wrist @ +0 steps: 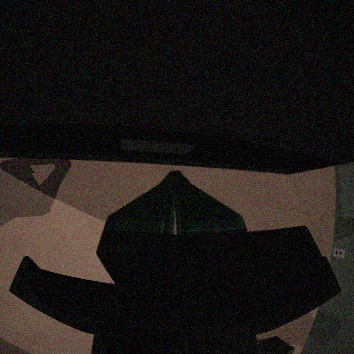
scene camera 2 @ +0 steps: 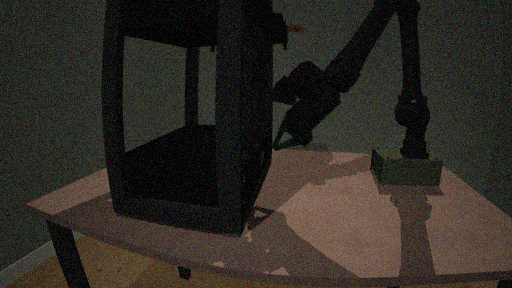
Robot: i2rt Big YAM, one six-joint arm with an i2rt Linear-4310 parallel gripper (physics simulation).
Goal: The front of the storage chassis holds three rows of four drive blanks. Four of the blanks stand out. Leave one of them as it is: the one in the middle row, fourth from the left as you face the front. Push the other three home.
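Places are measured from the arm's base along level axes (x up, y right, z ahead), in metres.
Pixels of known places: gripper, fingertip midpoint: (wrist: 174, 177) (scene camera 2: 274, 148); arm's base, link origin: (scene camera 2: 413, 155).
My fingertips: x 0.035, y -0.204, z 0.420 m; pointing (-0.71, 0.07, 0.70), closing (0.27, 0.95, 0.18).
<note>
For each thing: its middle in the pictures, then the offset to it from my fingertips. "spot": a spot on its surface instead. Level surfaces: height alone.
- dark rack, body centre: (scene camera 2: 206, 72) dx +0.189, dy -0.039, dz +0.164 m
- pink table, surface height: dx -0.109 m
- pale strip, surface spot: (wrist: 157, 146) spot: dx -0.020, dy -0.014, dz +0.026 m
The storage chassis (scene camera 2: 167, 20) is a near-black body high in the dark rack (scene camera 2: 229, 125). Its front faces the arm and is seen edge-on in the scene view, so the drive blanks cannot be made out. In the wrist view a large black mass fills the upper part; no single blank can be told apart there. My gripper (scene camera 2: 276, 148) (wrist: 174, 177) is shut and empty. Its joined tips are beside the rack's front side, well below the chassis in the scene view, and just below the black mass's lower edge in the wrist view. Contact cannot be told.
A small orange piece (scene camera 2: 295, 28) sticks out near the chassis front. The arm's green base block (scene camera 2: 410, 172) stands on the pink table (scene camera 2: 340, 220) at the right. A pale strip (wrist: 157, 146) shows on the dark edge above the fingertips. A wall socket (wrist: 339, 253) is at the right.
</note>
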